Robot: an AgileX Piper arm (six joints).
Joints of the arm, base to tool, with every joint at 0 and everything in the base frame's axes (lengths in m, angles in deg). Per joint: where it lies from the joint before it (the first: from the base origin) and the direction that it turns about. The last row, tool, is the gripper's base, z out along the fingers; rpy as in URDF.
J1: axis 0 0 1 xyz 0.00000 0.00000 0.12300
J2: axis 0 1 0 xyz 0.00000 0.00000 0.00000
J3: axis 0 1 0 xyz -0.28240 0.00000 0.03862
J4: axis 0.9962 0 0.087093 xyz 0.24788 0.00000 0.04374
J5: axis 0 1 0 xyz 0.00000 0.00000 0.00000
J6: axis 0.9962 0 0.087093 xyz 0.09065 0.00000 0.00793
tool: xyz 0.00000 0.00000 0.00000 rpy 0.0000 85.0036 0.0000
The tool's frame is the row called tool.
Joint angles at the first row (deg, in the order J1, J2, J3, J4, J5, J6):
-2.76, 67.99, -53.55, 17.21, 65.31, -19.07
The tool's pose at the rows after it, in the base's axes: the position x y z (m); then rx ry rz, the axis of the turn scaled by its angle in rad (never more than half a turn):
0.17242 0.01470 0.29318 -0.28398 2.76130 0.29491
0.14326 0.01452 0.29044 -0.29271 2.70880 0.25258
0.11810 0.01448 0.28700 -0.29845 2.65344 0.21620
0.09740 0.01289 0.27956 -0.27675 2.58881 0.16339
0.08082 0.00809 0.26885 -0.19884 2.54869 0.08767
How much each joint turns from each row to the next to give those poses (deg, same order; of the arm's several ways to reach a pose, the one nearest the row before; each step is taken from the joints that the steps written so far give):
0.00, -8.02, 5.90, -1.04, -0.21, 0.00
0.00, -7.66, 4.78, -1.08, -0.53, 0.00
0.00, -7.12, 3.88, -0.87, -0.24, 0.08
0.00, -6.80, 4.08, -1.66, -1.73, 1.11
0.00, -5.94, 3.91, -3.90, -1.68, 4.20

